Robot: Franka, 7 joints.
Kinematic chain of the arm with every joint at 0, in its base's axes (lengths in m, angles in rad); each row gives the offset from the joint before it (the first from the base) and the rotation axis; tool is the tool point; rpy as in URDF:
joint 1: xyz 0 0 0.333 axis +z
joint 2: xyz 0 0 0 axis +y
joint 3: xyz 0 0 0.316 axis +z
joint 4: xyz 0.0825 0 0 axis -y
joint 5: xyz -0.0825 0 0.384 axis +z
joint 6: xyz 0 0 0 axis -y
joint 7: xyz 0.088 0 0 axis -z
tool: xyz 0 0 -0.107 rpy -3.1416 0 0
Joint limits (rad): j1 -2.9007..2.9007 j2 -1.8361..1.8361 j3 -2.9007..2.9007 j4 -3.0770..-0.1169 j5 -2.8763..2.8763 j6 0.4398..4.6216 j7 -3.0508..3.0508
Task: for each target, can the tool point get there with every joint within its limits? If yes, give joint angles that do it. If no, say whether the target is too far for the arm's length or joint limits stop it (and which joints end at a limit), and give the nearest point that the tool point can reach.
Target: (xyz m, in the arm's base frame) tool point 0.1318 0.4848 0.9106
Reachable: yes | joints 1.4535 0.4658 0.2357 -0.5606 -2.1487 1.0041 2.3994
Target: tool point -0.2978 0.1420 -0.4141
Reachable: no: joint limits stop it (at a limit: joint 2) | nearest point -0.2938 0.1401 -0.3591 | short by 0.055 m
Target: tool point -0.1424 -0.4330 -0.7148
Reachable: no: too far | nearest point -0.1203 -0.3657 -0.3510 | short by 0.371 m
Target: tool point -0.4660 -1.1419 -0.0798
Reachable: no: too far | nearest point -0.3074 -0.7532 0.0607 | short by 0.443 m
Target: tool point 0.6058 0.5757 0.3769
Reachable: yes | joints 0.4191 1.3632 0.9715 -0.7369 -0.7027 3.1719 -2.1024
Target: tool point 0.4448 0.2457 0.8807
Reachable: yes | joints -1.9551 -0.4279 1.6108 -0.6644 1.1017 1.1613 -1.6723
